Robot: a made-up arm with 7 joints. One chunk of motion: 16 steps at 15 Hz.
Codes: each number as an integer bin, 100 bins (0 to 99) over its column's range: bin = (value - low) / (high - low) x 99, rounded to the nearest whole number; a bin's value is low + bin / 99 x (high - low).
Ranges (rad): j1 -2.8..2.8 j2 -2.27..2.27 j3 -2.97..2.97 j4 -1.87..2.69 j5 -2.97..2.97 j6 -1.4..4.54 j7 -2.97..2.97
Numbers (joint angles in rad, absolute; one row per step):
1: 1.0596 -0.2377 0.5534 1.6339 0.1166 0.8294 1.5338
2: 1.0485 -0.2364 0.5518 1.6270 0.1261 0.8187 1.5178
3: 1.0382 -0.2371 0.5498 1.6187 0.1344 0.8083 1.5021
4: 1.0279 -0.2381 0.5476 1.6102 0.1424 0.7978 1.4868
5: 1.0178 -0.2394 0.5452 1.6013 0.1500 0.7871 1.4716
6: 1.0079 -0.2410 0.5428 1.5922 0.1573 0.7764 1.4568
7: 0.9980 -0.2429 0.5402 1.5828 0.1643 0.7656 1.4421
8: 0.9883 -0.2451 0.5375 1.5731 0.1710 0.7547 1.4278
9: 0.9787 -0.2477 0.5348 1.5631 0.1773 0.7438 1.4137
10: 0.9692 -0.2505 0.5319 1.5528 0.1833 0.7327 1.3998
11: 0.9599 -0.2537 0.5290 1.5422 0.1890 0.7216 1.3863
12: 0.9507 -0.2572 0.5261 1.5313 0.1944 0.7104 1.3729
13: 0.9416 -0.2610 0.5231 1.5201 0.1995 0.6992 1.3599
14: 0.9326 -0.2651 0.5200 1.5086 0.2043 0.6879 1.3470
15: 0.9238 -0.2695 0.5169 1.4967 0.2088 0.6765 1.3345
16: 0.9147 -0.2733 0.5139 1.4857 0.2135 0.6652 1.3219
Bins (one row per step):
1: 68 44 59 76 51 37 75
2: 68 44 59 76 52 37 75
3: 68 44 59 76 52 37 75
4: 68 44 59 76 52 37 74
5: 67 44 59 75 52 36 74
6: 67 44 59 75 52 36 74
7: 67 44 59 75 52 36 74
8: 67 44 58 75 52 36 73
9: 67 44 58 75 52 36 73
10: 67 44 58 74 53 36 73
11: 66 44 58 74 53 35 73
12: 66 44 58 74 53 35 72
13: 66 44 58 74 53 35 72
14: 66 44 58 73 53 35 72
15: 66 44 58 73 53 35 72
16: 66 44 58 73 53 34 72

